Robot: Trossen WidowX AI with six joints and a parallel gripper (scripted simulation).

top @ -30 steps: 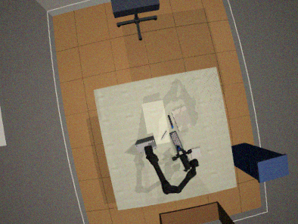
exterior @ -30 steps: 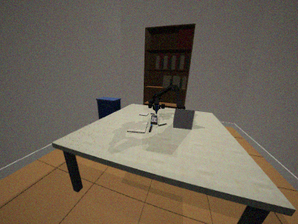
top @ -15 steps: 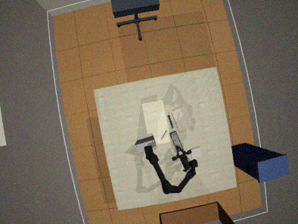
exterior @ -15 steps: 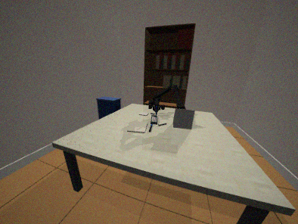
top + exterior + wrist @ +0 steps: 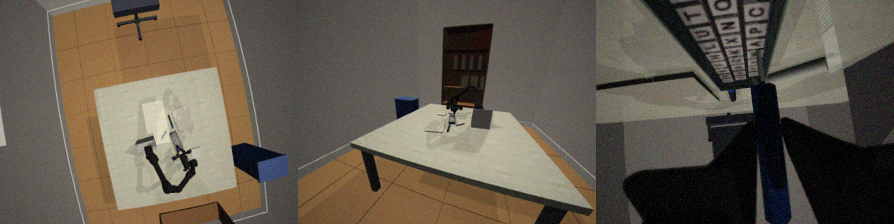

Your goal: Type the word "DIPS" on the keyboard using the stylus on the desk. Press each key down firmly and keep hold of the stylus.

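My gripper tip is 20 cm to the right of the blue-capped pen, 8 cm above it and 1 cm past it. From my gripper tip the other things lie so: blue stylus (1 cm below); then notebook (24 cm to the left, 10 cm ahead, 8 cm below).
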